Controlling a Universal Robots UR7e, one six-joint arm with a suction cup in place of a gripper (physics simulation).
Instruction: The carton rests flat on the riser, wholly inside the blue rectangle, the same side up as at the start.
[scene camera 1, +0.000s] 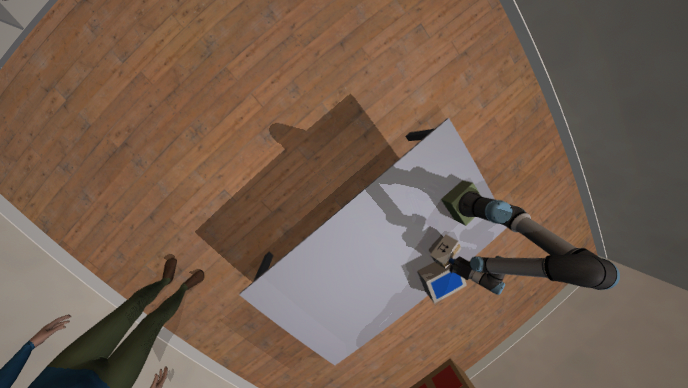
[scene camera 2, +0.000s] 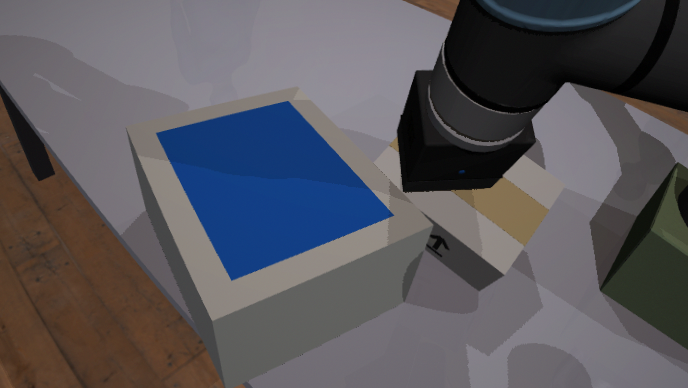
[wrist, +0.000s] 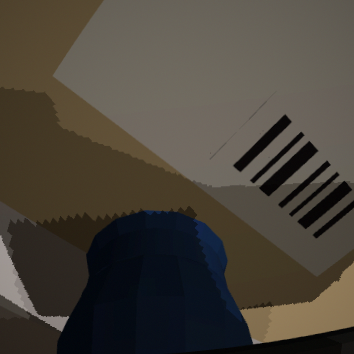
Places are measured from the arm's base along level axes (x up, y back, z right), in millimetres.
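Where they show: hand, tool point: (scene camera 1: 448, 259) (wrist: 148, 229); arm's base, link origin: (scene camera 1: 469, 204).
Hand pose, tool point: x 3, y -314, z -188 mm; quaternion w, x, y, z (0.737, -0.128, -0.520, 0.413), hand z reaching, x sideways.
Things, the pixels of their top centre, and the offset from my tool point. "*": a spot on its surface instead. Level surfaces: height alone.
- barcode, surface spot: (wrist: 197, 88) * dx +29, dy -14, dz +29 mm
- riser, top centre: (scene camera 2: 265, 171) (scene camera 1: 447, 283) dx +16, dy -111, dz -130 mm
- blue rectangle, top centre: (scene camera 2: 265, 171) (scene camera 1: 447, 283) dx +16, dy -111, dz -130 mm
- grey table, surface height: dx -104 mm
The carton (scene camera 1: 443, 248) (scene camera 2: 510, 207) is brown cardboard with a pale label and a barcode (wrist: 197, 88). It has up-arrows on its side. My suction cup (scene camera 1: 455, 263) (wrist: 154, 281) presses on the carton's top and holds it. In scene camera 2 the cup is hidden under the black tool block (scene camera 2: 447, 164). The carton hangs just beside the riser (scene camera 1: 427, 271) (scene camera 2: 308, 328), off the table, with its top about level with the riser's top. The blue rectangle (scene camera 1: 446, 285) (scene camera 2: 268, 188) on the riser is bare.
The grey table (scene camera 1: 336, 270) (scene camera 2: 336, 48) carries the riser near its edge. The arm's green pedestal (scene camera 1: 459, 202) (scene camera 2: 650, 270) stands close behind the carton. A person (scene camera 1: 119, 328) stands on the wooden floor far from the table. A red crate (scene camera 1: 445, 379) sits at the frame's bottom.
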